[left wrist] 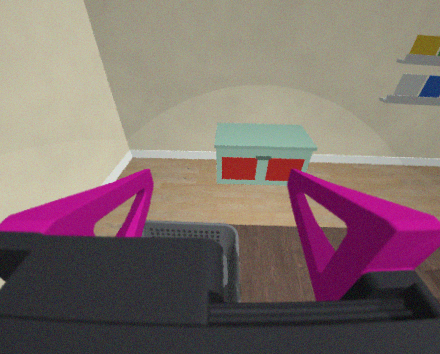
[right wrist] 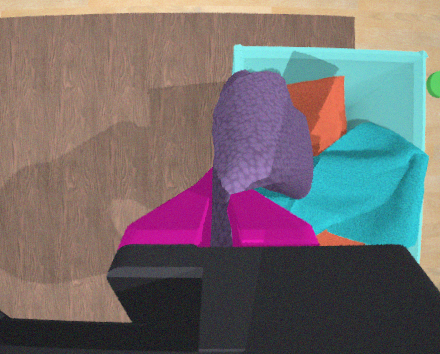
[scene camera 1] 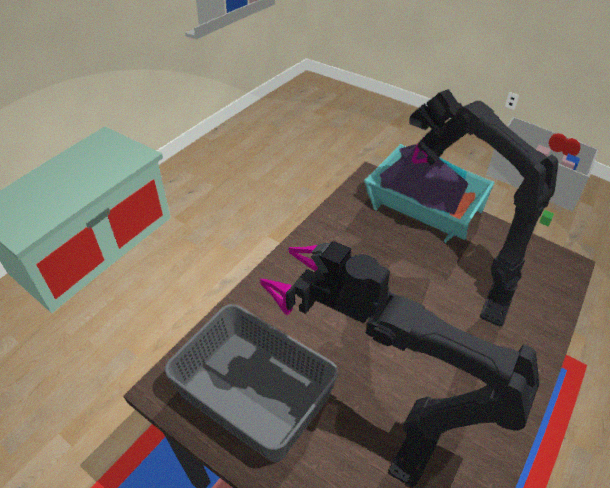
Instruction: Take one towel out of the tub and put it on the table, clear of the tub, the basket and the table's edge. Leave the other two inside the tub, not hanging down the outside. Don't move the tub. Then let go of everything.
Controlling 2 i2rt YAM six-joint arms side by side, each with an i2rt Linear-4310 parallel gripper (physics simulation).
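A purple towel [scene camera 1: 422, 180] [right wrist: 255, 125] is pinched in my right gripper [scene camera 1: 420, 154] [right wrist: 219, 176], which is shut on it above the turquoise tub [scene camera 1: 421, 207] [right wrist: 330, 49]. In the right wrist view the purple towel hangs over the tub's left side. An orange towel [scene camera 1: 463, 204] [right wrist: 325, 112] lies inside, partly covered. A teal towel [right wrist: 365, 185] spreads across the tub and reaches its right rim in that view; whether it hangs outside is unclear. My left gripper [scene camera 1: 276, 264] [left wrist: 220, 176] is open and empty, above the table near the grey basket [scene camera 1: 277, 450] [left wrist: 232, 250].
The brown table [scene camera 1: 554, 284] [right wrist: 75, 75] bears the tub and basket. Its edge runs behind the tub. A green cabinet [scene camera 1: 76, 178] [left wrist: 265, 135] stands on the floor beyond. A small green block [scene camera 1: 546, 218] and a grey toy shelf [scene camera 1: 501, 175] are past the table's far end.
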